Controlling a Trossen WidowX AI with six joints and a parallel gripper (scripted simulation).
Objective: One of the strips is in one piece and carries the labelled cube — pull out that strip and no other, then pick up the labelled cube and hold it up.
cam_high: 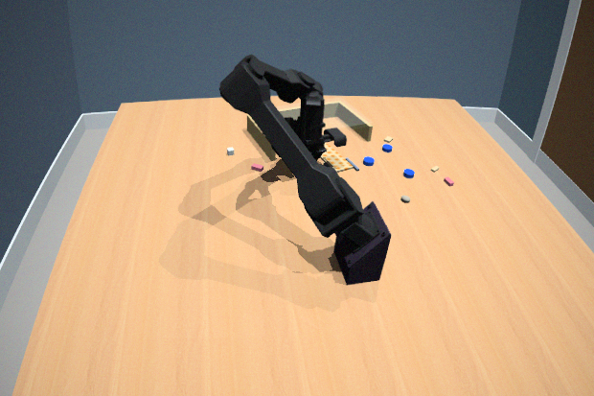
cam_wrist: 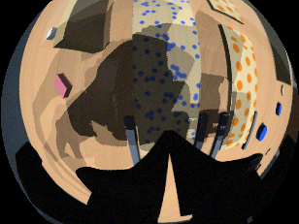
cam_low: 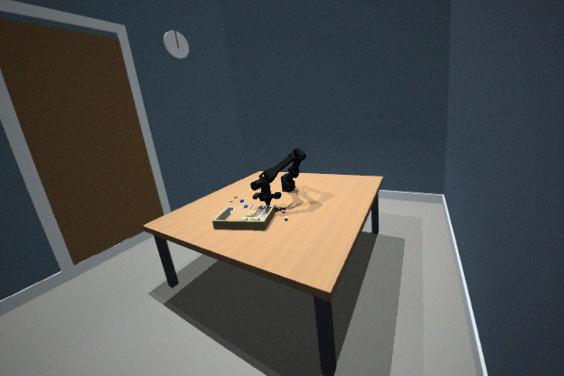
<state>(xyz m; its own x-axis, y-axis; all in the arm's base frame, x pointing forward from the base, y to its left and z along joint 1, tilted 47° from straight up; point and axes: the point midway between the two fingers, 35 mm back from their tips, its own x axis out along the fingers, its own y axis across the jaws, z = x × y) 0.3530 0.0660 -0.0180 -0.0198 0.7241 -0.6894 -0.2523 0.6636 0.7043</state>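
Right now my gripper tip is 8 cm to the left of the orange-dotted strip and 7 cm short of it. Also, from my gripper tip: grey piece: 22 cm to the right, 15 cm behind.
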